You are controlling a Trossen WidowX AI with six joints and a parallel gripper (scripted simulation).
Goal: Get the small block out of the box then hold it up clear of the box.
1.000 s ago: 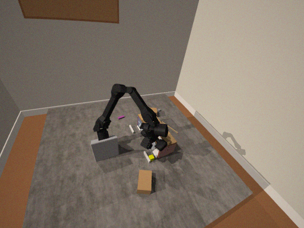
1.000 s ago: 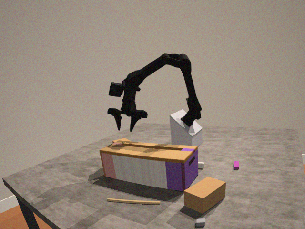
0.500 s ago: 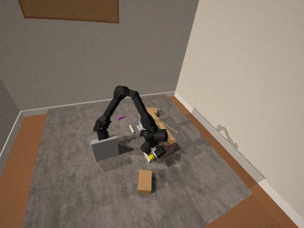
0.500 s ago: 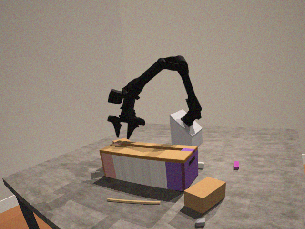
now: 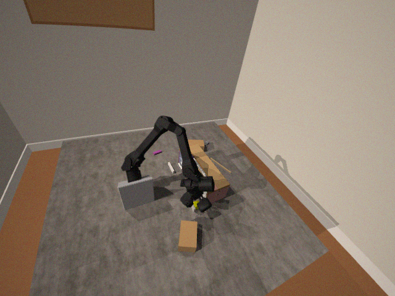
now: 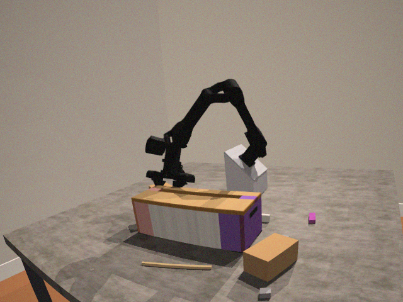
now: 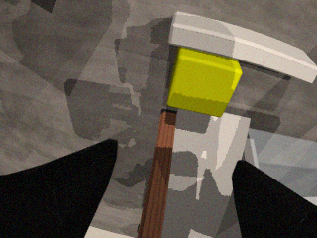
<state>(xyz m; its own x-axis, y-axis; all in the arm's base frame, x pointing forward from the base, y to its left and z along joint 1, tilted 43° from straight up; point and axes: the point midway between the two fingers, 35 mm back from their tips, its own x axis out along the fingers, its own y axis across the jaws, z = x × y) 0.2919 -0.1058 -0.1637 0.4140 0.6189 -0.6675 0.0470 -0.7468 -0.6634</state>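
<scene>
Right now my gripper tip is 20 mm past the yellow-green block, 10 mm to the right of it and 50 mm above it. The rest, counted from my gripper tip: wooden stick (290 mm ahead, 240 mm to the left, 60 mm below).
</scene>
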